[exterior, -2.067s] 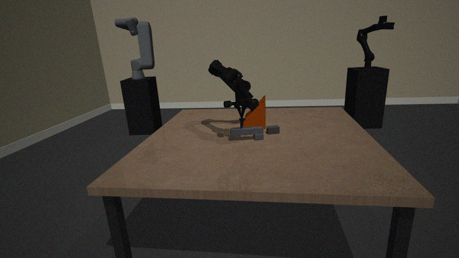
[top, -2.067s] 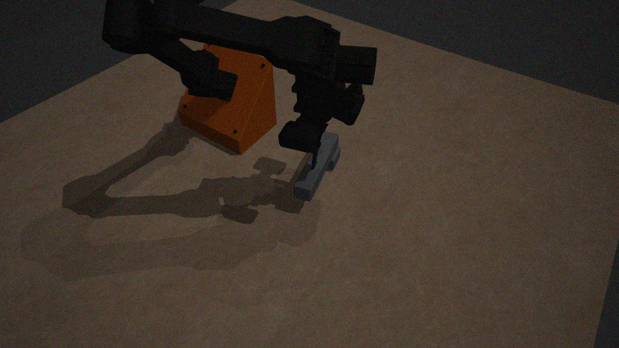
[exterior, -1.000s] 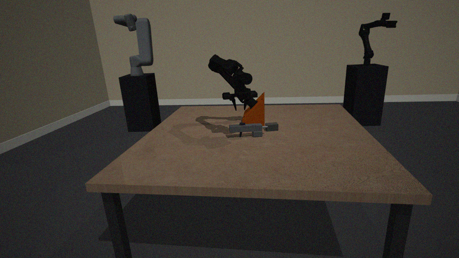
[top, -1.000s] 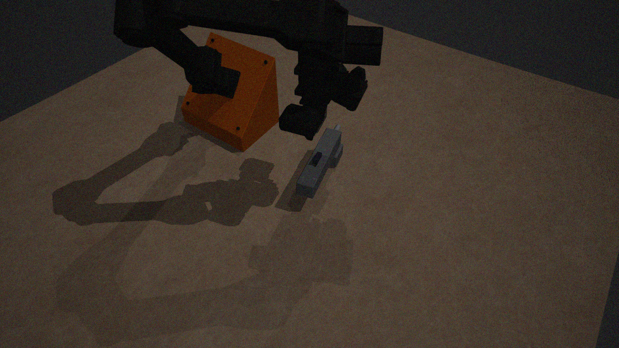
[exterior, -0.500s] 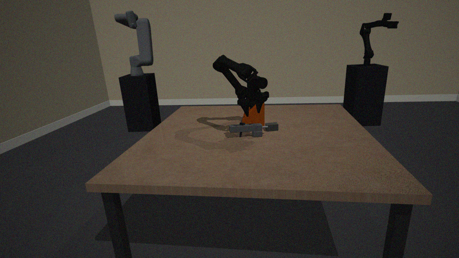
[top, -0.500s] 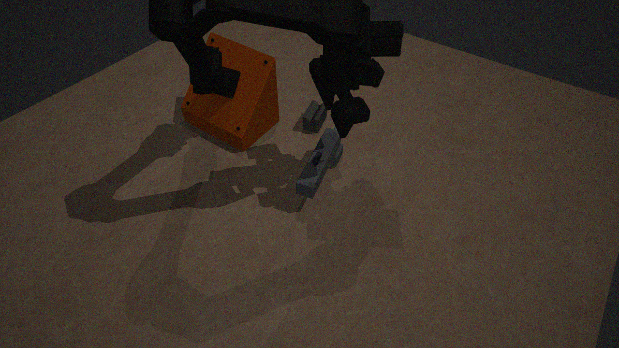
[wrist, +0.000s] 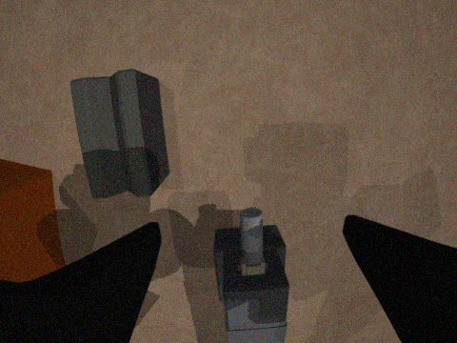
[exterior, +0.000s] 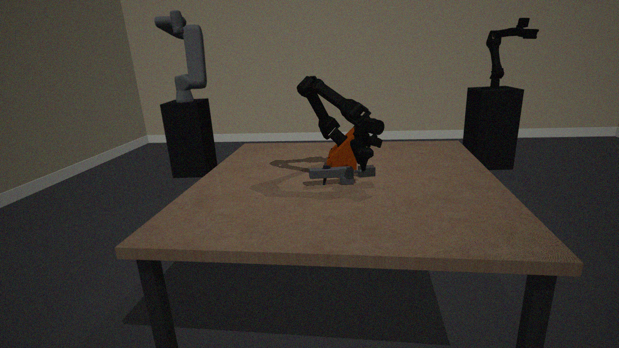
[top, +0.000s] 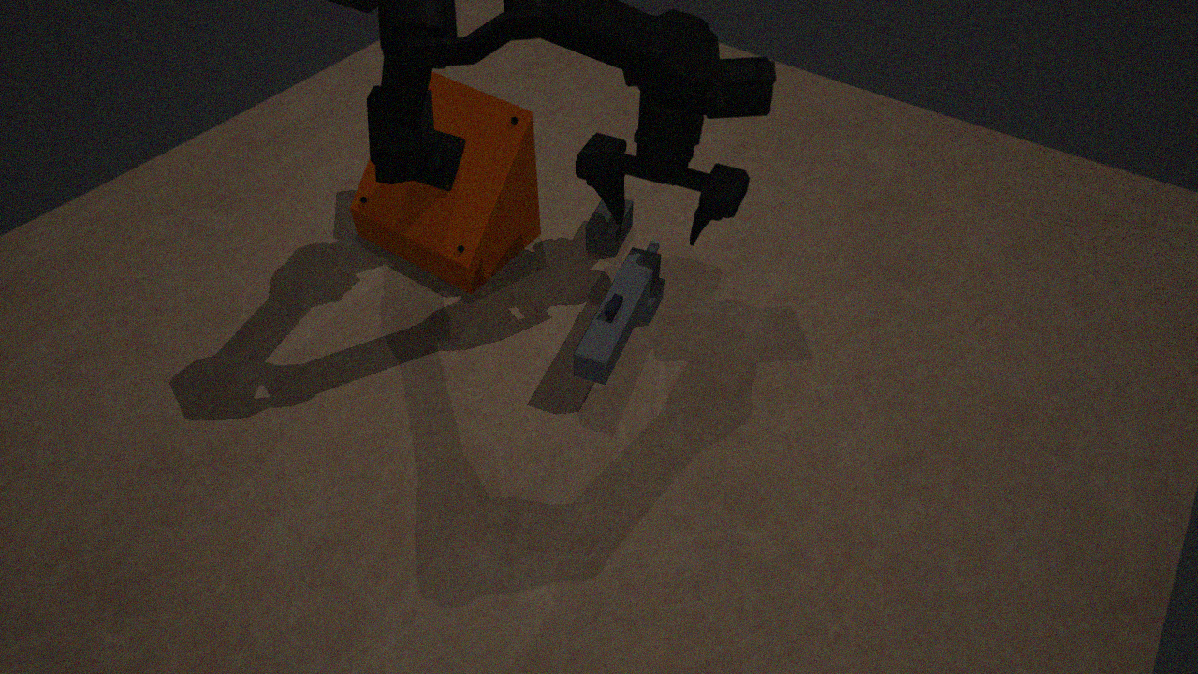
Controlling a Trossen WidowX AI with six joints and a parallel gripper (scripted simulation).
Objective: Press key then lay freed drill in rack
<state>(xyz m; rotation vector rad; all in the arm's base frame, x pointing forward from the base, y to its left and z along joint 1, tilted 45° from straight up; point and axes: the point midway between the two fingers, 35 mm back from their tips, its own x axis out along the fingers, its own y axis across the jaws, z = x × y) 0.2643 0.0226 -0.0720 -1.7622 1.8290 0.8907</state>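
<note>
My gripper tip is 1 cm short of the drill, 6 cm to the left of it and 2 cm above it. Round my gripper tip: dark key: 2 cm ahead, 15 cm to the right, 1 cm below; then rack: 8 cm behind, 3 cm to the left, 5 cm below; then grey-blue block: 2 cm ahead, 12 cm to the right, 2 cm below.
</note>
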